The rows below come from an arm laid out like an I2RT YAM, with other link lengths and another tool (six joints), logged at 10 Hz.
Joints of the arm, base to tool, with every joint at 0 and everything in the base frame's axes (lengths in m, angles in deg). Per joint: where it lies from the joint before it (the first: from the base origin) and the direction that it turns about. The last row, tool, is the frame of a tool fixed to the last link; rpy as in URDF.
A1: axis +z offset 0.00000 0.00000 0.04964
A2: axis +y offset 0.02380 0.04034 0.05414
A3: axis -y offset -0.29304 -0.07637 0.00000
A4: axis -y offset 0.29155 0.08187 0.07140
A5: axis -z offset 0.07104 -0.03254 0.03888
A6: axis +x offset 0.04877 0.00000 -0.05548
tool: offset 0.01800 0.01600 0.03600 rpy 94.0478 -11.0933 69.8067
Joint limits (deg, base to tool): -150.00..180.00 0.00..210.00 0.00..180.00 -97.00..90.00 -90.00..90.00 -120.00..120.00
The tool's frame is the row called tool.
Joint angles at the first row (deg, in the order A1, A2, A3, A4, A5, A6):
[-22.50 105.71 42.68 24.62 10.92 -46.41]
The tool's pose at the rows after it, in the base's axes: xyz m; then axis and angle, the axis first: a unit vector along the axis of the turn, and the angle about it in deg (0 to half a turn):
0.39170 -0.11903 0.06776 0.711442 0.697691 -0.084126 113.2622
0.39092 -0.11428 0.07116 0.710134 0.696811 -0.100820 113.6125
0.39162 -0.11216 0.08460 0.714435 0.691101 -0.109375 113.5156
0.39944 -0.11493 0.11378 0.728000 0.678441 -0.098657 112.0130
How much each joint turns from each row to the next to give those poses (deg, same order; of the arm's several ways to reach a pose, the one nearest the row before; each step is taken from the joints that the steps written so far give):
[0.68 -0.59 -0.38 -0.28 1.48 0.35]
[0.98 -1.14 0.00 -2.01 2.17 0.30]
[0.61 -2.33 0.70 -3.19 1.48 0.77]
[0.07 -3.00 2.69 -3.81 0.05 1.29]

